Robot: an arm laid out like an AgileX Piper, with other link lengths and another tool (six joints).
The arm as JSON. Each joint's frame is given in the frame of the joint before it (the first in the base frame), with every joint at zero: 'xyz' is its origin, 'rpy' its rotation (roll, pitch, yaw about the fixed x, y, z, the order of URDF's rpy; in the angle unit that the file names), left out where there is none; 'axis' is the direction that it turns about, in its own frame. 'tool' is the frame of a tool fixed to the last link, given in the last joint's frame.
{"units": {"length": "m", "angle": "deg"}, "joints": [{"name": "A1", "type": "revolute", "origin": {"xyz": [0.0, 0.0, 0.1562]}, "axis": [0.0, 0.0, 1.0]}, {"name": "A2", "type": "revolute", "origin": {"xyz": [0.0, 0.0, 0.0]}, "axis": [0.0, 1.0, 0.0]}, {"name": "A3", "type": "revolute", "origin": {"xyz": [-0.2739, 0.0, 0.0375]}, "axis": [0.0, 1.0, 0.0]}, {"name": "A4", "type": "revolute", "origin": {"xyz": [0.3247, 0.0, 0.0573]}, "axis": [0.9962, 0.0, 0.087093]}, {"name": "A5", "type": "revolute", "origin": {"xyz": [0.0, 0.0, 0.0]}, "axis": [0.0, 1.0, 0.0]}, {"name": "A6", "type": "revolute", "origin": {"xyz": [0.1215, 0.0, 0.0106]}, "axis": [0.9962, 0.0, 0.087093]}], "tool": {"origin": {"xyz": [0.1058, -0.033, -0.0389], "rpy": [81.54, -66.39, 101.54]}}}
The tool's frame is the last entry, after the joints.
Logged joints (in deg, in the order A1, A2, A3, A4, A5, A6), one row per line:
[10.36, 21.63, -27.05, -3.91, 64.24, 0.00]
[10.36, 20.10, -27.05, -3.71, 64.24, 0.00]
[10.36, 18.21, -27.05, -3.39, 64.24, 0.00]
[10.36, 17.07, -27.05, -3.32, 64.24, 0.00]
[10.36, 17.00, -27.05, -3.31, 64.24, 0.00]
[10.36, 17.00, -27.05, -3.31, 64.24, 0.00]
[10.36, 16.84, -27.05, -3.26, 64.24, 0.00]
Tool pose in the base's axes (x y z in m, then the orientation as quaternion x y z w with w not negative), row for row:
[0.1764, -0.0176, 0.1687, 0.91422, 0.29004, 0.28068, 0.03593]
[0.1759, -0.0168, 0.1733, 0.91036, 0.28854, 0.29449, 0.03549]
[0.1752, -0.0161, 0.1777, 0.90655, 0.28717, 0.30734, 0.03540]
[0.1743, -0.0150, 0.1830, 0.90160, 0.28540, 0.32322, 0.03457]
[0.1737, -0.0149, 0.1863, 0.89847, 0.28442, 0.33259, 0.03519]
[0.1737, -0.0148, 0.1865, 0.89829, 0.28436, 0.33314, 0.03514]
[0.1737, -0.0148, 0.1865, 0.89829, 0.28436, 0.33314, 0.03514]
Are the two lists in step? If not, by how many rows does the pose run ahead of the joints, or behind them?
The pose runs 1 row behind the joints: the pose in row i belongs to the joints in row i - 1.
